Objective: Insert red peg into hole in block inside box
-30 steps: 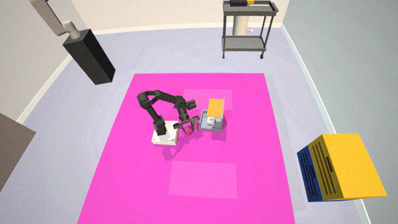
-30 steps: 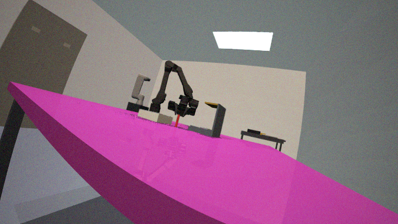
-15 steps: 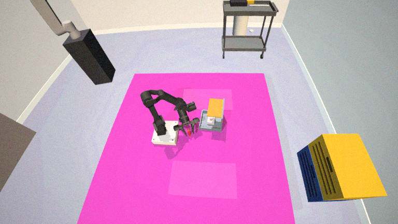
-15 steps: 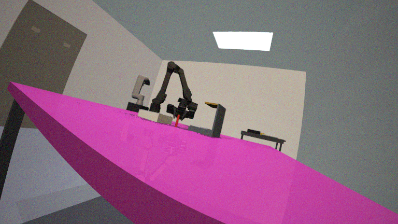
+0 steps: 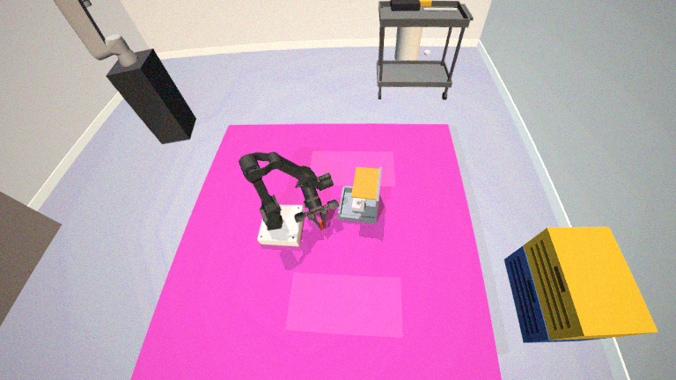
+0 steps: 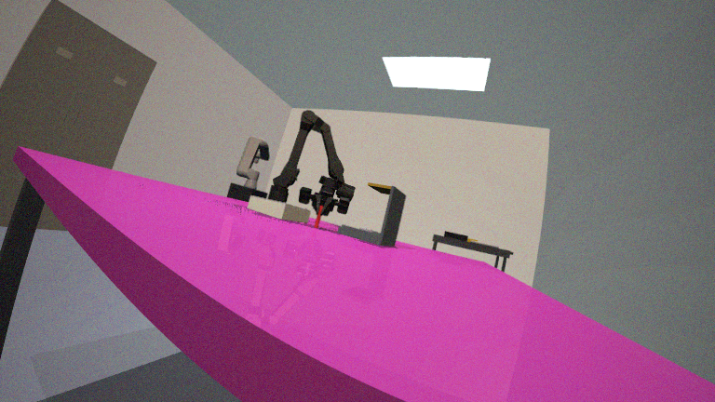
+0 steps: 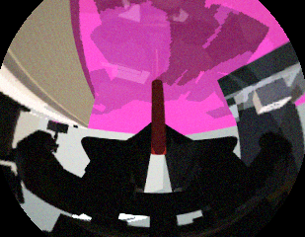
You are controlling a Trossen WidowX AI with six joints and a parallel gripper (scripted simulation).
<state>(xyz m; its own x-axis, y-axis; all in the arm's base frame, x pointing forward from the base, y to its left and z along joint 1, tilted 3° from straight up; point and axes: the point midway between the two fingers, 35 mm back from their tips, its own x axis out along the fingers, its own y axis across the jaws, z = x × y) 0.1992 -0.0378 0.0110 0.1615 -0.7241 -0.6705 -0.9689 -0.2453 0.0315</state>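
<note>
My gripper tip is 240 mm short of the back wall, 90 mm to the right of it and 60 mm below it. Also, from my gripper tip: red peg 10 mm behind, 30 mm to the left, 10 mm below; then orange roof 200 mm ahead, 100 mm to the left, 150 mm above.
</note>
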